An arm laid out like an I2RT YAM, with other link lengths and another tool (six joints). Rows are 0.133 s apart.
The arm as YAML. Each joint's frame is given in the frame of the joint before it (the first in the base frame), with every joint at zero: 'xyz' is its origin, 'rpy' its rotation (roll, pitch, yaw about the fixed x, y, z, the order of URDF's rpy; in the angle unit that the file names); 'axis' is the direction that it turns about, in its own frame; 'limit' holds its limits. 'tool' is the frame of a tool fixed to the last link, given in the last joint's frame.
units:
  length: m
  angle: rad
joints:
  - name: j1
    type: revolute
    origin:
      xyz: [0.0, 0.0, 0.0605]
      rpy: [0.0, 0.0, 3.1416]
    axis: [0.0, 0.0, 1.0]
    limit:
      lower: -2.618
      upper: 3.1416
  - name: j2
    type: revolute
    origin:
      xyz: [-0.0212, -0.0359, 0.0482]
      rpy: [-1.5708, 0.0, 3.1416]
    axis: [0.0, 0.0, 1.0]
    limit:
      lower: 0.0
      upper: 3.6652
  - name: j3
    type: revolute
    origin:
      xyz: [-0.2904, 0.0, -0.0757]
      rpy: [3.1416, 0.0, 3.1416]
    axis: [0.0, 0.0, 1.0]
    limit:
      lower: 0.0
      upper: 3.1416
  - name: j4
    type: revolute
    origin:
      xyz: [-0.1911, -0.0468, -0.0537]
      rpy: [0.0, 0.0, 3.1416]
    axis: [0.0, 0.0, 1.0]
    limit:
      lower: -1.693
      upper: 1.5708
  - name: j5
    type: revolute
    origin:
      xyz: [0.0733, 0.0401, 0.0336]
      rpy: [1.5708, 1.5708, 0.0]
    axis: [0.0, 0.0, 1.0]
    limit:
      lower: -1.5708
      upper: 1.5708
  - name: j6
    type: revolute
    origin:
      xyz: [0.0, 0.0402, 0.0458]
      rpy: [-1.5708, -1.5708, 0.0]
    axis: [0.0, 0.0, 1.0]
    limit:
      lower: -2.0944
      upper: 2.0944
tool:
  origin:
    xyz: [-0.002, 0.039, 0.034]
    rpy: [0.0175, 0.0, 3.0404]
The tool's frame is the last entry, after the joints.
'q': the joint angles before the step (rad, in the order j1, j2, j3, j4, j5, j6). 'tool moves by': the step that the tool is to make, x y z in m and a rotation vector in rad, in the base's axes. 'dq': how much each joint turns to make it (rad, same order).
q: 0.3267, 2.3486, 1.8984, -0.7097, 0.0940, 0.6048
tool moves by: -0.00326, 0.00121, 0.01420, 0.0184, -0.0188, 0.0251
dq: 0.0004, -0.0306, 0.0000, -0.0054, -0.0205, -0.0179
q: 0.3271, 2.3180, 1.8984, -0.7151, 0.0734, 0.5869
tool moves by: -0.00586, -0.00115, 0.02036, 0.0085, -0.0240, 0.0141
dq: 0.0000, -0.0473, 0.0000, -0.0209, -0.0064, -0.0126
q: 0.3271, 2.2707, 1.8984, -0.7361, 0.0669, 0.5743
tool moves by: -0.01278, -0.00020, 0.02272, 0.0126, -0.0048, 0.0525
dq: 0.0012, -0.0576, 0.0000, -0.0469, -0.0324, -0.0412
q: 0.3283, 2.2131, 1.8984, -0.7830, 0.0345, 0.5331
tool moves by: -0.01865, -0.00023, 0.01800, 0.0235, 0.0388, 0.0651
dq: 0.0011, -0.0526, 0.0000, -0.0815, -0.0595, -0.0420
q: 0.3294, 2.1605, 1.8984, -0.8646, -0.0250, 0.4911
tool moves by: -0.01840, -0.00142, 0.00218, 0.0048, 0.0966, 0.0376
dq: 0.0019, -0.0202, -0.0004, -0.1106, -0.0469, -0.0190
